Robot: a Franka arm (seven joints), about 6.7 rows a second.
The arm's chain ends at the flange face. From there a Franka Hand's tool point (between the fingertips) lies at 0.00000 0.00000 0.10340 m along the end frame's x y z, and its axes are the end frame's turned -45 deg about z.
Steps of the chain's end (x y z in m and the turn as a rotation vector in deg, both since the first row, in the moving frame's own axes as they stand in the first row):
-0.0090 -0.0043 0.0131 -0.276 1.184 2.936
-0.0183 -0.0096 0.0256 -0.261 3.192 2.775
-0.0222 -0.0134 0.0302 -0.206 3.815 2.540
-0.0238 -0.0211 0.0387 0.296 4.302 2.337
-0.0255 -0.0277 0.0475 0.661 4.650 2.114
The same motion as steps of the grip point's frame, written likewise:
-0.0022 -0.0075 0.0131 -1.032 0.642 2.936
-0.0025 -0.0152 0.0254 -2.442 2.073 2.775
-0.0017 -0.0199 0.0300 -2.843 2.552 2.540
0.0038 -0.0265 0.0384 -2.833 3.251 2.337
0.0082 -0.0324 0.0472 -2.821 3.755 2.114

